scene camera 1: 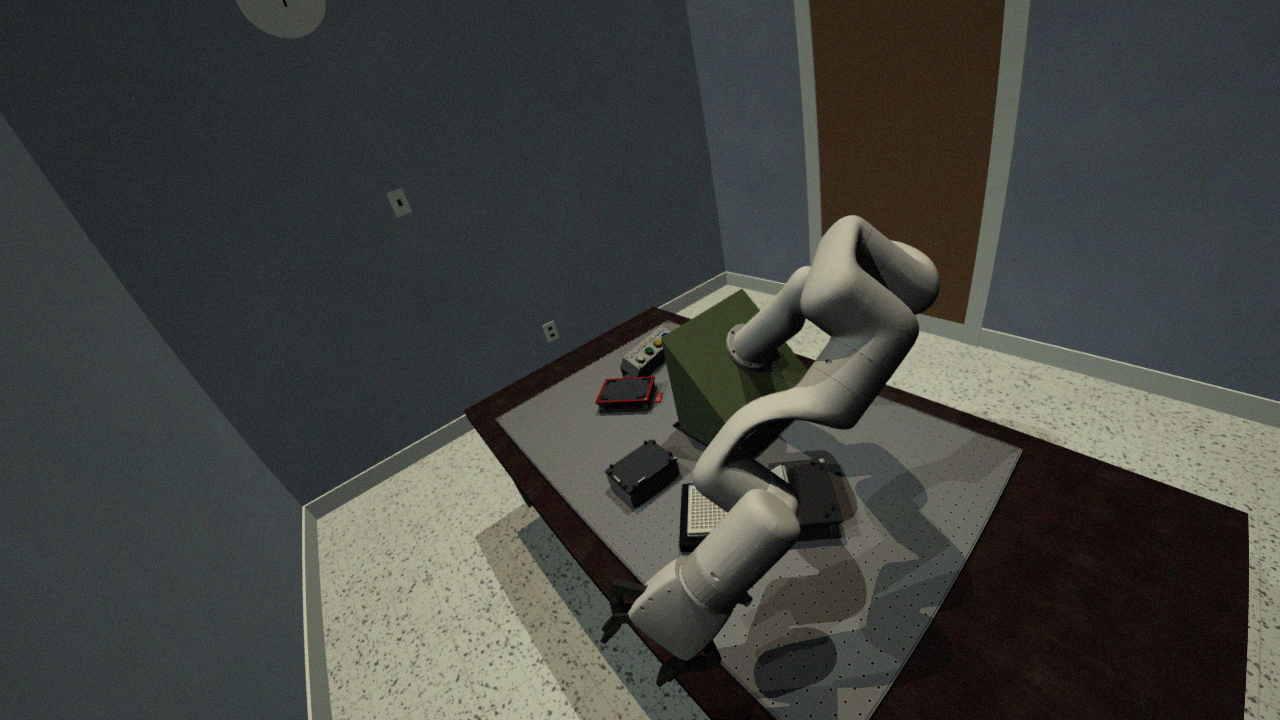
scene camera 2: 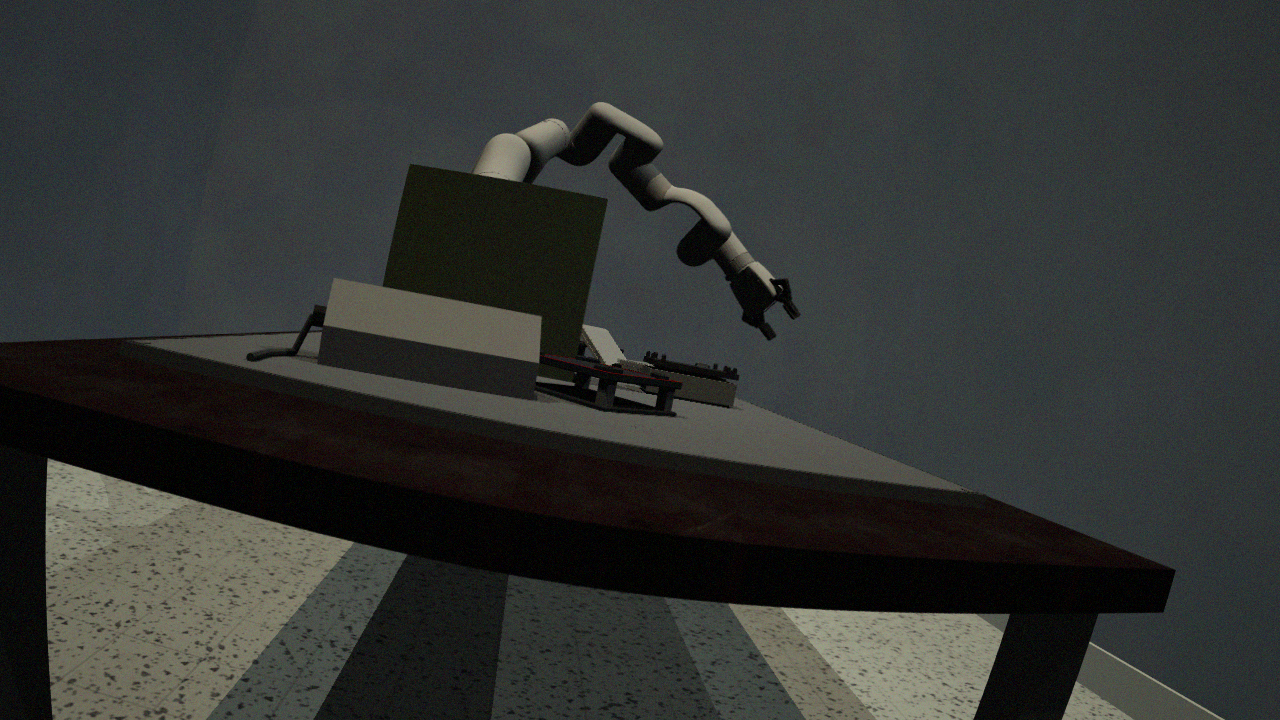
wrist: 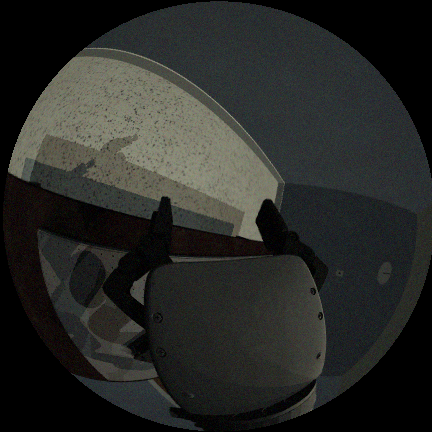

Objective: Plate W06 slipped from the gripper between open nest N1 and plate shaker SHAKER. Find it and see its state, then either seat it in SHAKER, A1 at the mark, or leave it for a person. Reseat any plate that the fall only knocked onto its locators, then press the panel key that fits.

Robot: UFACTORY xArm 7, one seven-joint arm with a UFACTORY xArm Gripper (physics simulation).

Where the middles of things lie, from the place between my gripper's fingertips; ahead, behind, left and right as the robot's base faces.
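Labels:
The shaker [scene camera 1: 639, 474] is 140 mm below my hand, 240 mm behind it and 420 mm to the right of it.

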